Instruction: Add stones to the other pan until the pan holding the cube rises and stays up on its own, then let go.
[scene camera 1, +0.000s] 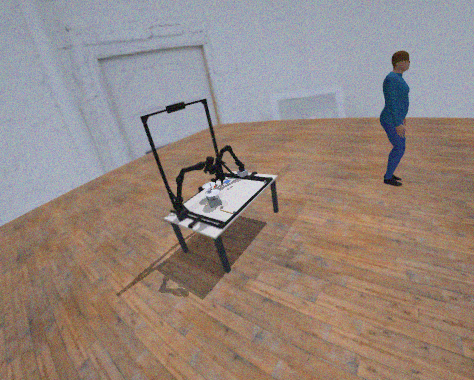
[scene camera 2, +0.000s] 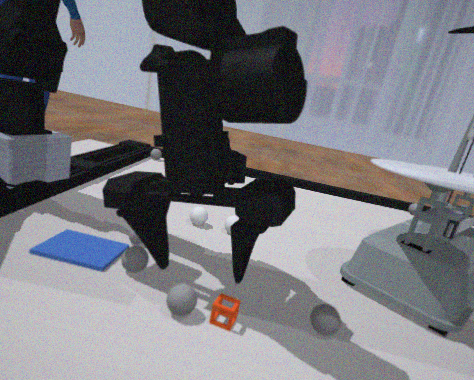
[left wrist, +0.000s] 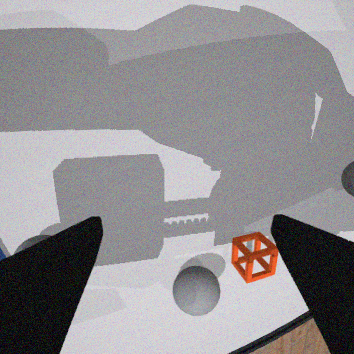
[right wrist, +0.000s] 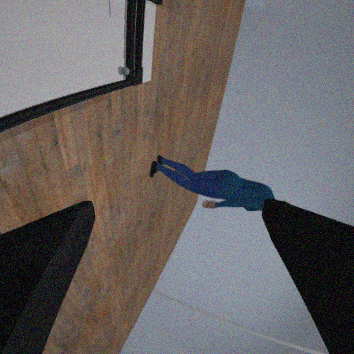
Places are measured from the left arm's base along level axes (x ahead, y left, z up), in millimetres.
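Where they show: left gripper, fingertip midpoint: (scene camera 1: 218, 185) (scene camera 2: 200, 274) (left wrist: 188, 224); right gripper, fingertip midpoint: (scene camera 1: 226, 168) (scene camera 2: 448, 7) (right wrist: 179, 208); left arm's base, link origin: (scene camera 1: 242, 170) (scene camera 2: 16, 129); right arm's base, link origin: (scene camera 1: 180, 210).
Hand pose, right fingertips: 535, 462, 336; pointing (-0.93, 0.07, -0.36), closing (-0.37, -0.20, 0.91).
Each offset is from my right fingertips to the top centre of the thing, as dx, dy, dz. "spot": to the spot under its first point.
My left gripper (scene camera 2: 201, 274) (left wrist: 188, 224) is open and empty, pointing down above the table. A large grey stone {-180, -579, -396} (scene camera 2: 181, 300) (left wrist: 196, 291) lies below it, beside an orange open-frame cube {-141, -567, -404} (scene camera 2: 223, 311) (left wrist: 248, 270) on the table. Another grey stone {-257, -547, -396} (scene camera 2: 135, 259) lies by the blue pad, and one {-55, -522, -396} (scene camera 2: 325, 319) (left wrist: 349, 178) lies towards the scale. Two pale stones {-268, -379, -396} (scene camera 2: 198, 216) (scene camera 2: 231, 225) lie behind the fingers, one partly hidden. The grey-green scale base {spot: +3, -416, -375} (scene camera 2: 395, 265) carries a white pan {+21, -387, -268} (scene camera 2: 425, 171); its contents cannot be made out. My right gripper (right wrist: 179, 208) is open and empty, away from the stones.
A flat blue pad {-324, -548, -419} (scene camera 2: 80, 249) lies at the left in scene camera 2. A small grey ball {-546, -81, -396} (scene camera 2: 156, 154) is near the black table frame. A grey block (scene camera 2: 35, 157) is under the arm base. A person (scene camera 1: 395, 100) (right wrist: 220, 185) stands beyond the table.
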